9 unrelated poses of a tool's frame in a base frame.
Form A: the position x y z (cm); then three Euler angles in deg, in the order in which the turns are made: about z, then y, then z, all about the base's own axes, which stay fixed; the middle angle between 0 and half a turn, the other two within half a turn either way.
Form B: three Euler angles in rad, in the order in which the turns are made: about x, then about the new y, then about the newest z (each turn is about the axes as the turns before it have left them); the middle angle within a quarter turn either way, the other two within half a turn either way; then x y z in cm. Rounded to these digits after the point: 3 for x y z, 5 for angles.
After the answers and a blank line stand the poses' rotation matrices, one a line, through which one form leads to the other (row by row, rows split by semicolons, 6 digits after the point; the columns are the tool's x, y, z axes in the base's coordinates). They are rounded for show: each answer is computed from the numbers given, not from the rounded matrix.
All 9 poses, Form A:
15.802, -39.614, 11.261, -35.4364, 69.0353, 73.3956
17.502, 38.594, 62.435, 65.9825, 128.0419, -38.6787
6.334, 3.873, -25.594, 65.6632, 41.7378, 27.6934
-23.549, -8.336, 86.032, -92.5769, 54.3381, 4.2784
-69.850, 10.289, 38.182, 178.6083, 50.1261, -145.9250
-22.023, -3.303, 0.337, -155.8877, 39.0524, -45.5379
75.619, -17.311, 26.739, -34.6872, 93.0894, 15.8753
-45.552, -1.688, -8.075, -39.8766, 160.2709, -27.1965
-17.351, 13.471, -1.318, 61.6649, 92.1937, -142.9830
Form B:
-1.19044, 0.27012, 0.84602, 15.802, -39.614, 11.261
2.46765, 0.66216, -1.07522, 17.502, 38.594, 62.435
-0.39304, 0.63039, 1.75903, 6.334, 3.873, -25.594
-0.10359, 0.94451, -1.48815, -23.549, -8.336, 86.032
0.59079, -0.68890, 0.78791, -69.850, 10.289, 38.182
0.52486, 0.45704, 2.64285, -22.023, -3.303, 0.337
-1.76560, 1.28865, 1.15268, 75.619, -17.311, 26.739
2.97913, 0.30496, 2.94530, -45.552, -1.688, -8.075
1.63434, -0.92376, -0.44382, -17.351, 13.471, -1.318

0.638926 -0.721504 0.266845; 0.113675 0.431625 0.894862; -0.760823 -0.541417 0.357793
0.375040 0.693788 0.614819; 0.869823 -0.034034 -0.492188; -0.320549 0.719374 -0.616238
-0.151160 -0.793527 0.589462; 0.949677 0.048920 0.309388; -0.274344 0.606566 0.746199
0.048389 0.584143 0.810207; -0.998160 -0.001385 0.060613; 0.036529 -0.811650 0.583001
0.544477 -0.547215 -0.635689; 0.338971 0.836784 -0.429989; 0.767231 0.018640 0.641100
-0.788049 -0.429227 0.441297; 0.219742 -0.865747 -0.449662; 0.575058 -0.257384 0.776570
0.113048 -0.254429 0.960461; -0.559512 0.782519 0.273147; -0.821076 -0.568269 -0.053894
-0.935543 -0.186033 0.300253; -0.240097 0.958410 -0.154286; -0.259063 -0.216431 -0.941299
0.544424 0.258849 -0.797872; -0.691853 -0.399254 -0.601611; -0.474280 0.879542 -0.038278

